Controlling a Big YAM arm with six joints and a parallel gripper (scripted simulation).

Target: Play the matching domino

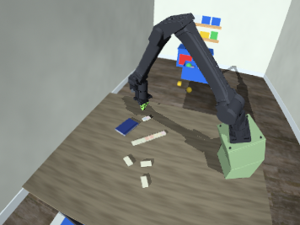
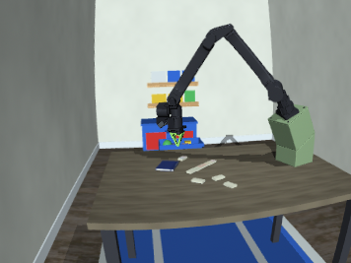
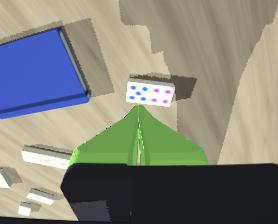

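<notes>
Now: the domino 20 mm behind my hand and 70 mm below it.
</notes>
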